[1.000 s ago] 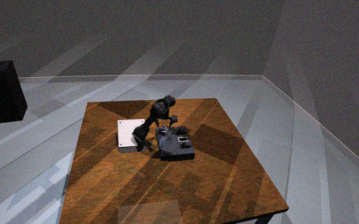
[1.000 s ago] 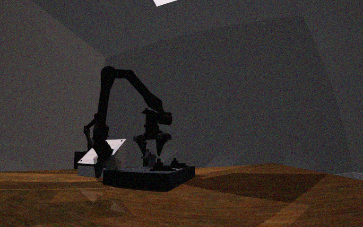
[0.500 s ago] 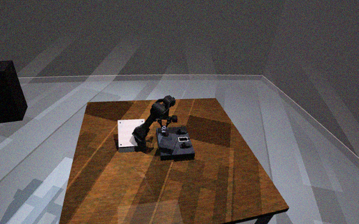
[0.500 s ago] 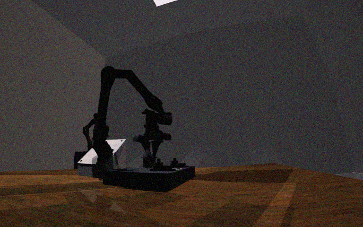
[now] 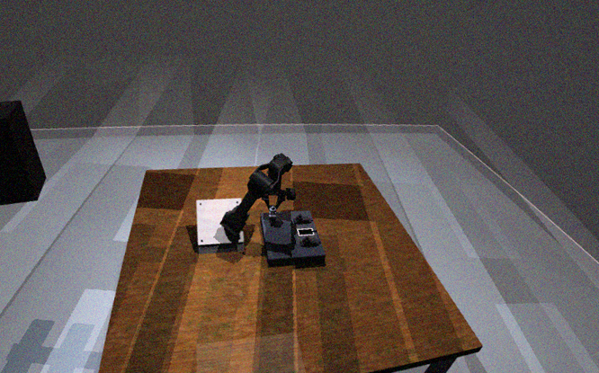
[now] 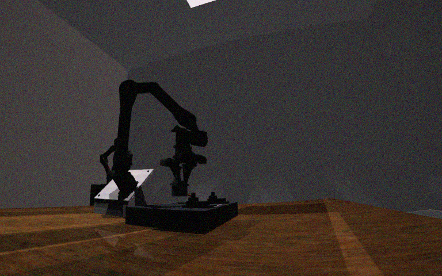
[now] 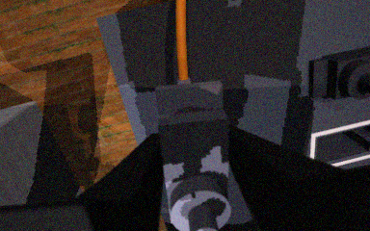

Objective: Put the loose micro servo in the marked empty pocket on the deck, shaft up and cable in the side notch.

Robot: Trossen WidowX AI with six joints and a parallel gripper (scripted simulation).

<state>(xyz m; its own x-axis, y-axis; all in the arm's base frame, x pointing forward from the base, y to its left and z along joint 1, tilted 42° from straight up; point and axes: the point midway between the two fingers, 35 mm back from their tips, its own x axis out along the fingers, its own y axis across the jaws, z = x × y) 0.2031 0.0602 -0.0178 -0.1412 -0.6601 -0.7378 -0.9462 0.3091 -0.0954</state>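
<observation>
The dark grey robot deck is 10 cm below my gripper tip, 9 cm to the right of it and 2 cm ahead of it.
</observation>
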